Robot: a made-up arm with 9 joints. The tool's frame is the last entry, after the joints. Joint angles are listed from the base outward.
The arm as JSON. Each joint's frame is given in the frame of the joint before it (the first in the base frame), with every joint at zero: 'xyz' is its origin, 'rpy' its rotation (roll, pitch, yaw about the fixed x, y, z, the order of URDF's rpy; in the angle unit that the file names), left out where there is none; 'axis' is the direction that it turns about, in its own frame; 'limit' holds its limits. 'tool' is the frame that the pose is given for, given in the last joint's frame.
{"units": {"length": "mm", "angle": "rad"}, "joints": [
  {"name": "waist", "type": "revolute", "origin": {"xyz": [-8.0, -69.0, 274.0]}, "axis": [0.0, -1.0, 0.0], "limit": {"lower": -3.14, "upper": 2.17}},
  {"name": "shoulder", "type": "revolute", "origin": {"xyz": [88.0, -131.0, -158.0]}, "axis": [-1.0, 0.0, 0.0], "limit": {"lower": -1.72, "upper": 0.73}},
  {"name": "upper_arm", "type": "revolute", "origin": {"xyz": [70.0, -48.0, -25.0]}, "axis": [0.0, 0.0, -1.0], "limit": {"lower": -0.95, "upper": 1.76}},
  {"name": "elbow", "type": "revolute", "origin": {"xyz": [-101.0, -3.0, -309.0]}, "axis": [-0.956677, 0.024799, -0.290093], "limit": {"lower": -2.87, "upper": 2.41}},
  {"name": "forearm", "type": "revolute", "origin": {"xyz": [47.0, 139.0, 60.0]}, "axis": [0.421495, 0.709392, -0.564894], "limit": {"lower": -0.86, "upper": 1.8}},
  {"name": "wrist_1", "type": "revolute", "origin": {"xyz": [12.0, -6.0, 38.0]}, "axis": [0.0, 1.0, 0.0], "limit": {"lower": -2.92, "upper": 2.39}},
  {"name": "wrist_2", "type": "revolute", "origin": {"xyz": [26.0, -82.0, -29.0]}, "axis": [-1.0, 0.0, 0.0], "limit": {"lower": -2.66, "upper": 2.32}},
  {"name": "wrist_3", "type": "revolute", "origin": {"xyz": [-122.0, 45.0, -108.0]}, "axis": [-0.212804, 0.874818, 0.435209], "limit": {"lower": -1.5, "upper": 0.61}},
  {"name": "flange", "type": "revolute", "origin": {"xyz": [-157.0, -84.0, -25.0]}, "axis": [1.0, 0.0, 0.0], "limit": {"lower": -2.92, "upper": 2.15}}
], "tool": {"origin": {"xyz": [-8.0, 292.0, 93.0], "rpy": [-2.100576, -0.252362, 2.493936]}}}
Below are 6 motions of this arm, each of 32 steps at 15 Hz.
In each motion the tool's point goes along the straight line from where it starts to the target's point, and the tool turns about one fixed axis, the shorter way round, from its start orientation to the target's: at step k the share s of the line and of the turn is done. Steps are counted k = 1, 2, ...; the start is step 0. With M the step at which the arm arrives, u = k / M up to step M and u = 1 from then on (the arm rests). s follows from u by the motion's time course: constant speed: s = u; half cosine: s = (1 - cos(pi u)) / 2; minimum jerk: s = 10 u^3 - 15 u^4 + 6 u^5.
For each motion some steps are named. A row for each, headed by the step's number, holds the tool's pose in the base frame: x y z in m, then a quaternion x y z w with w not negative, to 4 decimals.
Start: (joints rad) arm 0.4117 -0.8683 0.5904 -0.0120 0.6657 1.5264 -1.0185 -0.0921 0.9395
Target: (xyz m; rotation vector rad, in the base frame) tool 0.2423 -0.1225 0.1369 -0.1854 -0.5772 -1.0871
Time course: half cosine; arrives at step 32
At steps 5, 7, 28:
5: 0.2637 -0.2785 -0.0155 0.0892 0.1374 -0.6283 0.7605
7: 0.2625 -0.2695 -0.0067 0.0792 0.1137 -0.6250 0.7682
28: 0.2432 -0.1288 0.1307 -0.0798 -0.2544 -0.5163 0.8138

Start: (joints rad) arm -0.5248 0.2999 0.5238 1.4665 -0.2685 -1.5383 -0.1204 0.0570 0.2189
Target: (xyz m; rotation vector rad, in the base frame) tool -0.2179 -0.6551 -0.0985 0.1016 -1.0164 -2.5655
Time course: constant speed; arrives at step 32
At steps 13, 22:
13: -0.2679 -0.5826 -0.2348 -0.0669 0.1166 -0.9670 0.2163
22: -0.2442 -0.6169 -0.1702 -0.0186 -0.1136 -0.9709 0.2098

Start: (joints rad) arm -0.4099 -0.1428 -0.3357 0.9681 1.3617 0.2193 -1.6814 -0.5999 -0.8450
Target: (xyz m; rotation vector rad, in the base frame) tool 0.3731 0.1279 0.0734 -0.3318 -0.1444 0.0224
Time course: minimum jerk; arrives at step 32
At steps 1, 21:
1: 0.2249 -0.0197 -0.1501 -0.6656 -0.2516 -0.0755 0.6986
21: 0.3397 0.0946 0.0230 -0.2908 -0.1174 -0.0093 0.9495

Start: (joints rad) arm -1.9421 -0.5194 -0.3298 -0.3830 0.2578 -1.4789 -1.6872 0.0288 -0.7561
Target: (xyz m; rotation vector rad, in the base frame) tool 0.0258 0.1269 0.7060 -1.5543 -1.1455 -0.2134
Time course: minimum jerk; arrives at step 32
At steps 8, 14, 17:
8: -0.2030 0.0769 0.6563 -0.4756 -0.6430 -0.2214 0.5580
14: -0.1314 0.0925 0.6718 -0.5381 -0.5989 -0.1818 0.5646
17: -0.0869 0.1023 0.6815 -0.5749 -0.5692 -0.1566 0.5665

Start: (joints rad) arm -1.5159 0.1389 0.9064 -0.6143 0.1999 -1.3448 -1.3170 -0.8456 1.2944
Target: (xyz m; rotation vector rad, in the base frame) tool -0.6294 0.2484 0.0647 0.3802 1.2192 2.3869
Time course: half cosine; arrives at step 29
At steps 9, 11, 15, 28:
9: -0.6941 0.0537 0.0105 0.2392 0.6850 0.6318 0.2727
11: -0.6862 0.0775 0.0171 0.2281 0.6591 0.6648 0.2674
15: -0.6686 0.1304 0.0319 0.2020 0.5972 0.7335 0.2540
28: -0.6296 0.2477 0.0645 0.1376 0.4408 0.8603 0.2158

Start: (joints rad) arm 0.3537 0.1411 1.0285 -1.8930 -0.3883 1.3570 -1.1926 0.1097 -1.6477
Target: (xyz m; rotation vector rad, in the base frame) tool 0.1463 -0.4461 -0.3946 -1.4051 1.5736 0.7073
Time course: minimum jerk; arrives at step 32
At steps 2, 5, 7, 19, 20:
2: -0.2869 -0.1233 -0.1385 0.0055 0.9648 -0.2489 0.0850
5: -0.2750 -0.1322 -0.1456 -0.0129 0.9670 -0.2350 0.0977
7: -0.2560 -0.1463 -0.1568 -0.0420 0.9691 -0.2126 0.1176
19: 0.0038 -0.3399 -0.3103 -0.4129 0.8303 0.1146 0.3564
20: 0.0268 -0.3571 -0.3240 -0.4409 0.8037 0.1434 0.3729

